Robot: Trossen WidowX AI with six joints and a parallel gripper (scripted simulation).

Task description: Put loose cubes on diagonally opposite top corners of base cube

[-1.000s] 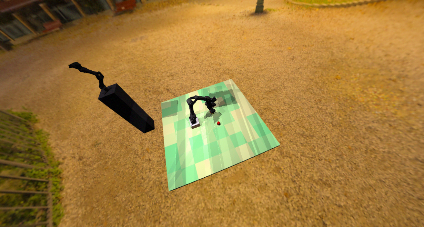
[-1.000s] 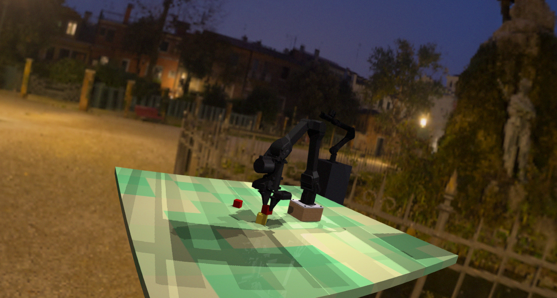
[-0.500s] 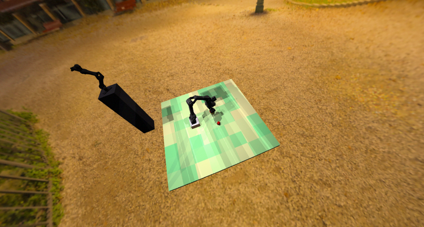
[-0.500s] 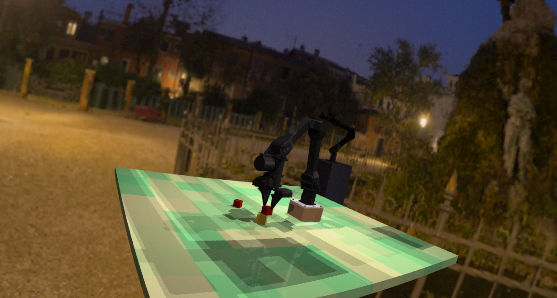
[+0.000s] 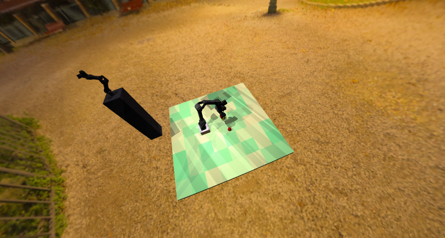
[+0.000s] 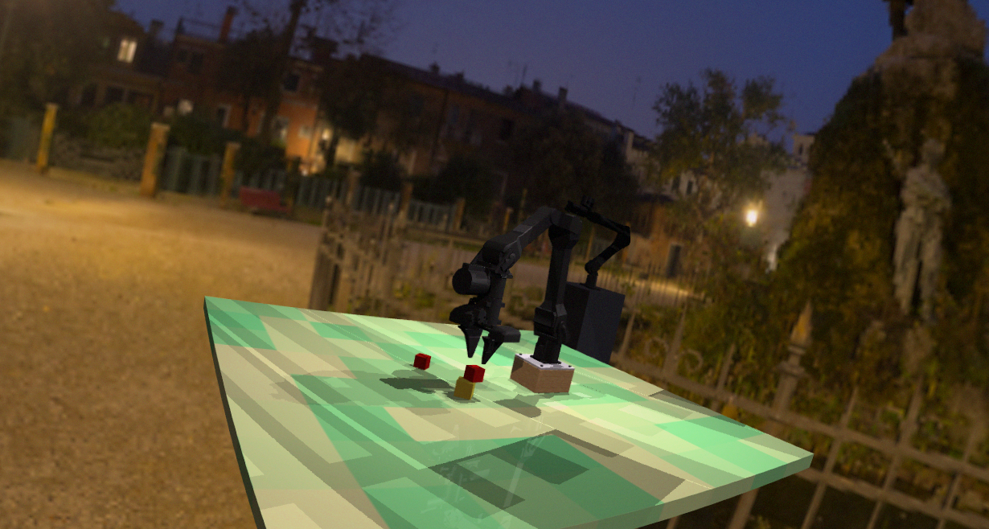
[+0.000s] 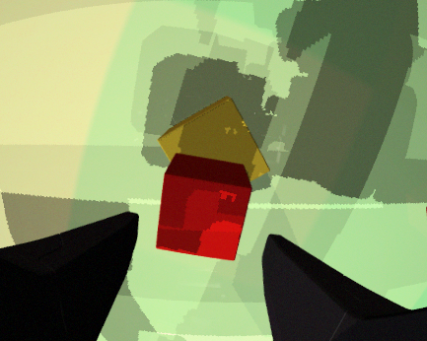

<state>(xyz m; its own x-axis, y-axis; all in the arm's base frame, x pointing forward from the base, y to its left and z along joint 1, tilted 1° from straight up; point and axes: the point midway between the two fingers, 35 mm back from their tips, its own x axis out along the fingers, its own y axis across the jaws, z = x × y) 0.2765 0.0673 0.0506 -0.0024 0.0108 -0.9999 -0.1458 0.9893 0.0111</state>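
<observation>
The yellow base cube is 20 mm ahead of my gripper tip and 70 mm below it.
</observation>
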